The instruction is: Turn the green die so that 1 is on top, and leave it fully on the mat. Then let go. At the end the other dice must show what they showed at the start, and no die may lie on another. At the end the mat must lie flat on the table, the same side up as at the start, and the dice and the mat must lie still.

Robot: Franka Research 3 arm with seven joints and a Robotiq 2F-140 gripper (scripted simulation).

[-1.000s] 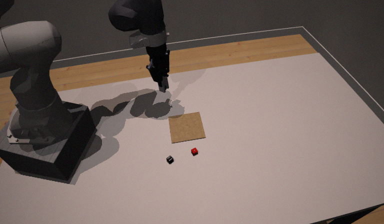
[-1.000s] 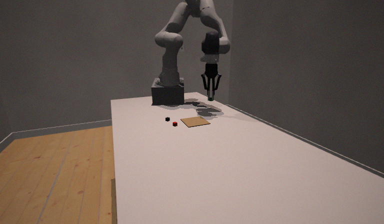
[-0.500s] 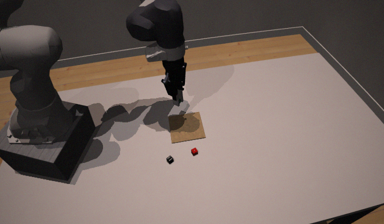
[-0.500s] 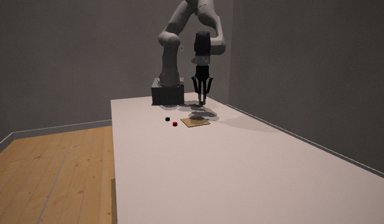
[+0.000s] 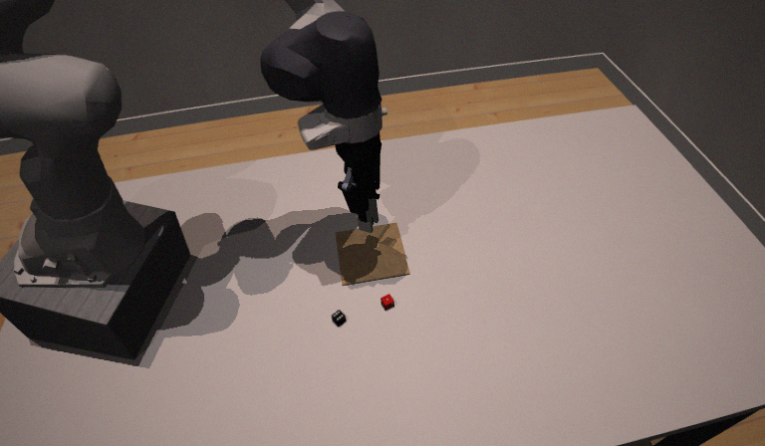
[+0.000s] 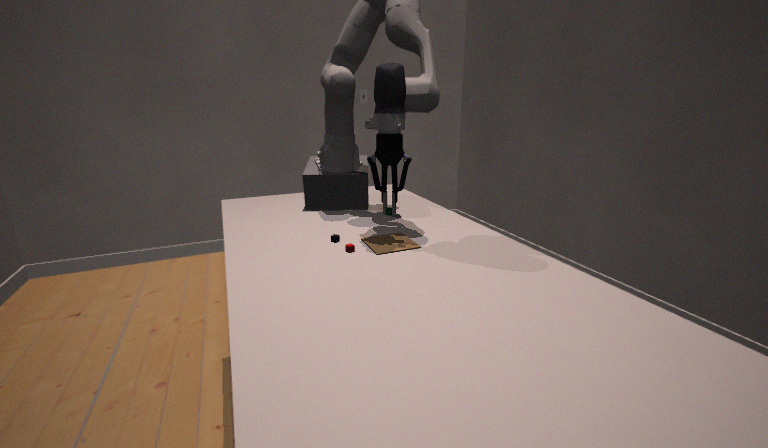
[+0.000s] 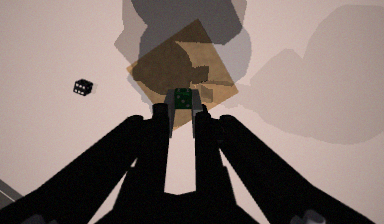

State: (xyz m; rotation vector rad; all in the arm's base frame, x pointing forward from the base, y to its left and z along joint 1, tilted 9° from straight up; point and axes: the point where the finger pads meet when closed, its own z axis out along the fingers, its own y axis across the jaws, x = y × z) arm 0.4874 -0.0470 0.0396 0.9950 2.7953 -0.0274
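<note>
The tan mat is 13 cm below my hand. From my hand the other things lie so: black die: 10 cm behind, 14 cm to the right, 12 cm below; red die: 13 cm to the right, 12 cm below; green die: 3 cm below.
</note>
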